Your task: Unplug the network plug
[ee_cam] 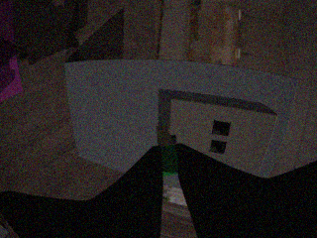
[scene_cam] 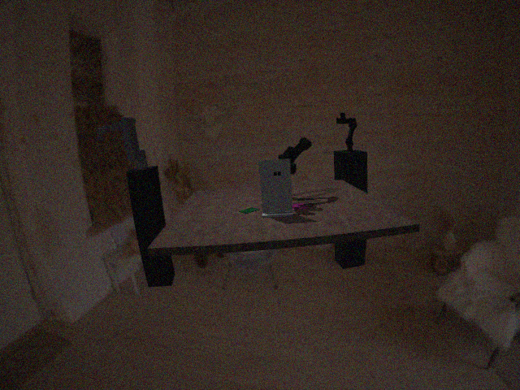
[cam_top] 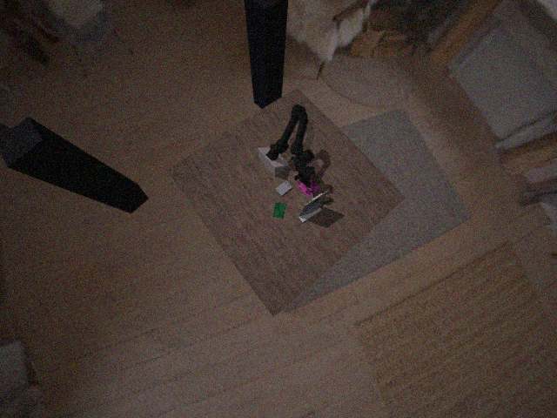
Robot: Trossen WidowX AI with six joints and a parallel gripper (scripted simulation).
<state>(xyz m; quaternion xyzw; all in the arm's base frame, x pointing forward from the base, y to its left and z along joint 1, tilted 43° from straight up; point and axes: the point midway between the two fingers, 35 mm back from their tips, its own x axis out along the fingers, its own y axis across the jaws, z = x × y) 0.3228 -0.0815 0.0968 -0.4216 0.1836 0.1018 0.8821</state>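
Right now the magenta square is 200 mm below my gripper tip, 80 mm to the left of it and 40 mm behind it. The rest, counted from my gripper tip: upright grey panel: 90 mm ahead, 60 mm below, 50 mm to the right.
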